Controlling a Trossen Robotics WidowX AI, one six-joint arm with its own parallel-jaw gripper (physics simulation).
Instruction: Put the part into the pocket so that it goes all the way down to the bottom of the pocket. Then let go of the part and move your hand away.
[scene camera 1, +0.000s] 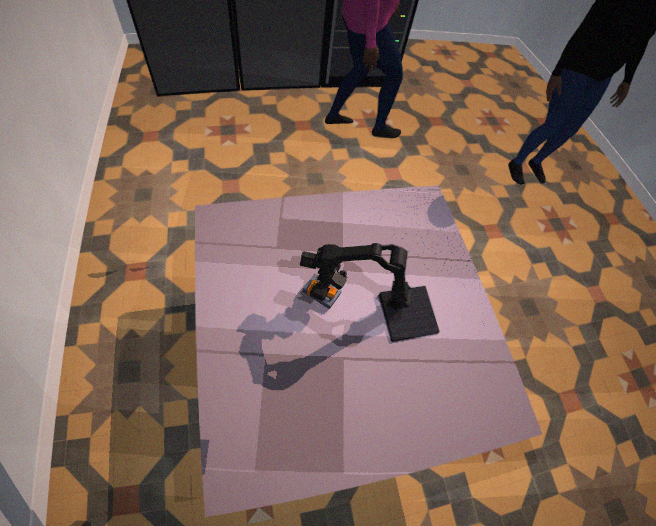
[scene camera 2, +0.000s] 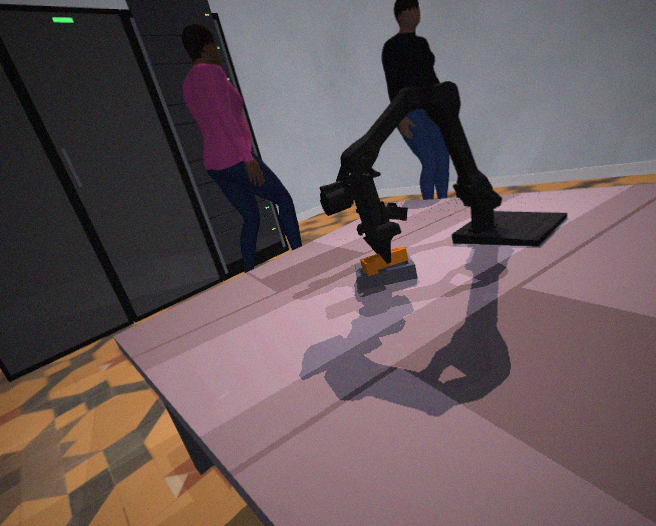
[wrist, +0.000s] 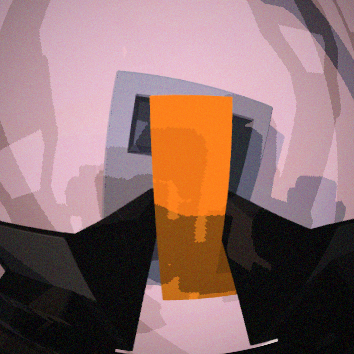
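An orange block, the part, is held over a grey-blue block on the table. The grey block's dark pocket shows on both sides of the part in the wrist view; the part hides its middle. The part looks slightly turned against the pocket's edges. In scene view 2 most of the part stands above the rim; whether its underside touches the block or enters the pocket is hidden. My gripper is shut on the part, one finger on each long side.
The pale pink table top bears the arm's black base plate, to the right of the grey block. Dark shadows of the arm cross the table. Two people and dark cabinets stand beyond the table.
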